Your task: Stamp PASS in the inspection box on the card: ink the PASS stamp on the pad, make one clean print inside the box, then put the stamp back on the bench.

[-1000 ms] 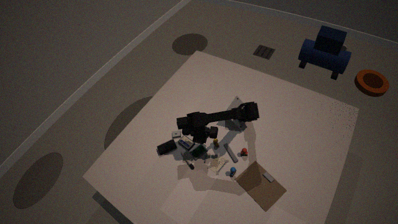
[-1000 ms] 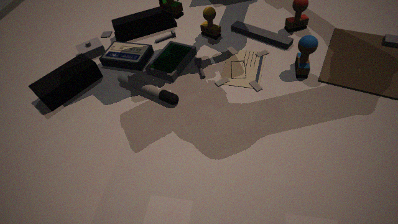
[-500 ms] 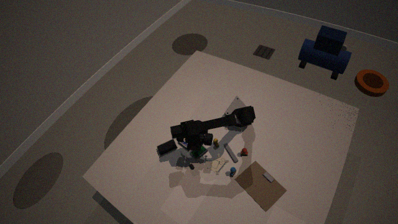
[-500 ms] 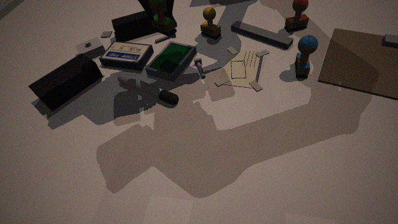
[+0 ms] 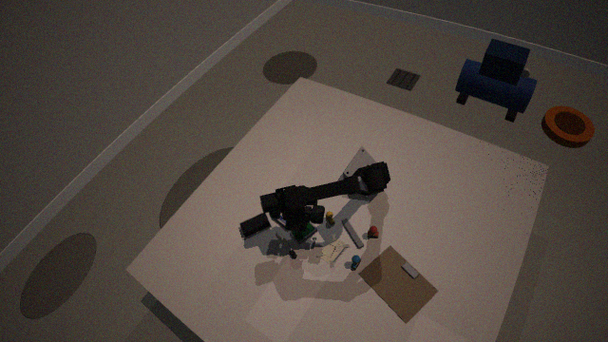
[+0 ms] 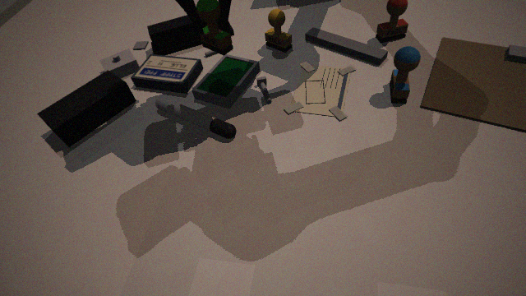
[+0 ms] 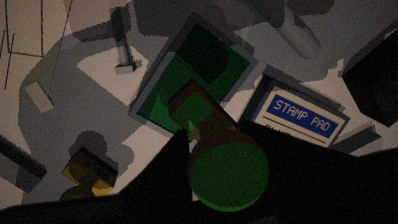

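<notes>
Right now my gripper tip is 8 cm above the green ink pad. Round my gripper tip: green-topped stamp right at my gripper tip; then white marker 9 cm ahead, 8 cm below; then blue stamp-pad tin 10 cm to the right, 7 cm below.
</notes>
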